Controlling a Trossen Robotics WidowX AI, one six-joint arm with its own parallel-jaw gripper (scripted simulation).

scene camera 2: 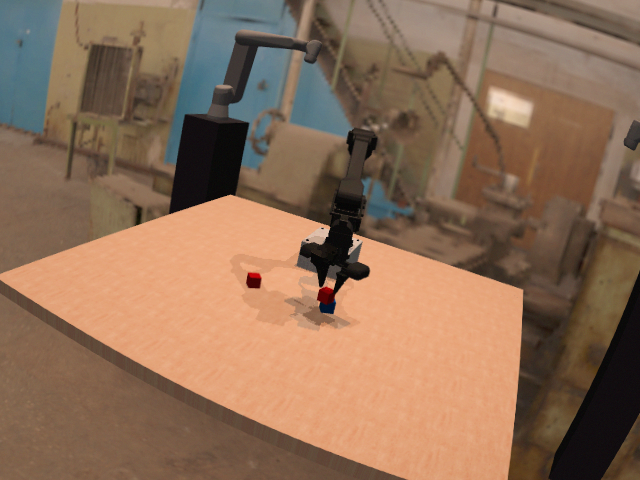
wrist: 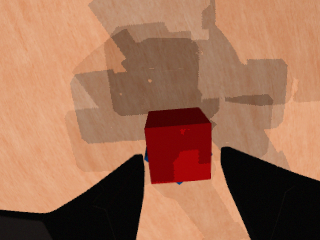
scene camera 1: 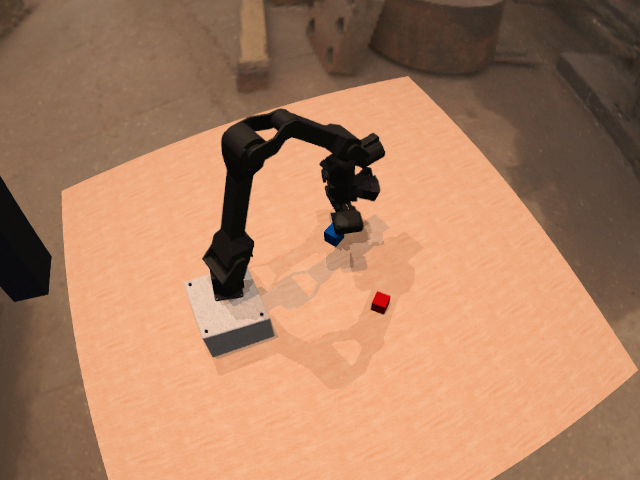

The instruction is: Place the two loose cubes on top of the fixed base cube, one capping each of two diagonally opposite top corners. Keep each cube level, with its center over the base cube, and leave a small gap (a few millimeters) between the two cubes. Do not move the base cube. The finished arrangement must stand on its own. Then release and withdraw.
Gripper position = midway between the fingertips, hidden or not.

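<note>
A red cube (wrist: 179, 149) is visible. My gripper appears in scene camera 1 (scene camera 1: 341, 221), in scene camera 2 (scene camera 2: 327, 290) and in the wrist view (wrist: 182, 158).
</note>
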